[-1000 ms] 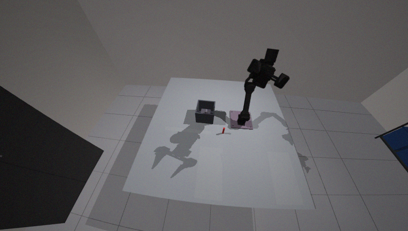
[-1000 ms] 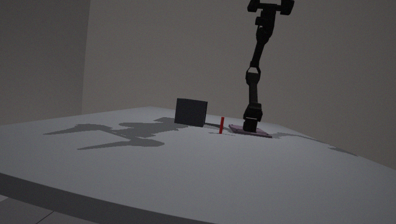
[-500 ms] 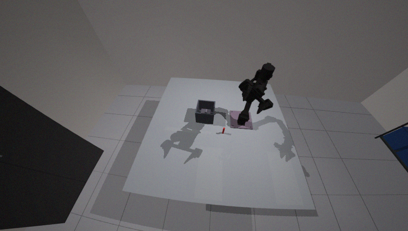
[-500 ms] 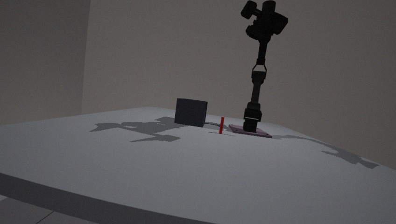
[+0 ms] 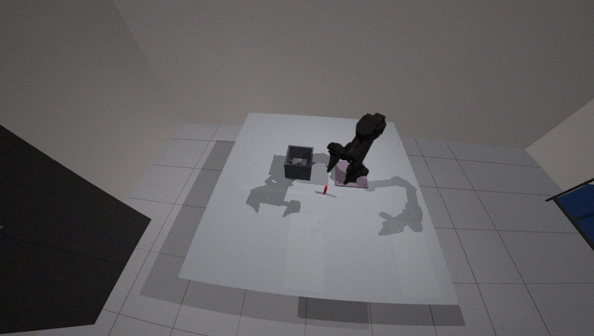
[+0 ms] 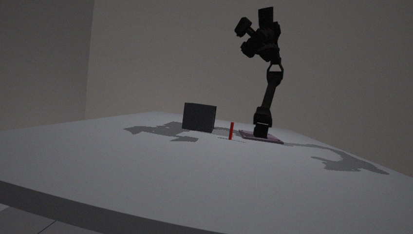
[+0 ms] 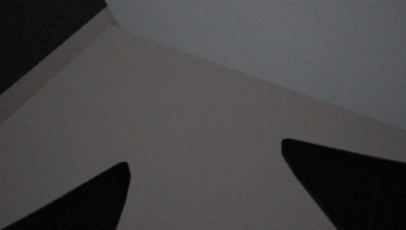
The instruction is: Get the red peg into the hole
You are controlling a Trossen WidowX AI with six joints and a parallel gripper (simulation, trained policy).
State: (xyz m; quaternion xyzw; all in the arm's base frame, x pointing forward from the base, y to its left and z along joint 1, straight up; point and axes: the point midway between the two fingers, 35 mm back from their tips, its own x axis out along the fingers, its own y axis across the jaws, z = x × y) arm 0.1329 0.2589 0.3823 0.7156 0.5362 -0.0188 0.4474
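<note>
Right now the red peg is 10 mm ahead of my gripper tip, 150 mm to the right of it and 340 mm below it. Round my gripper tip: plate: 190 mm ahead, 300 mm to the right, 330 mm below.
</note>
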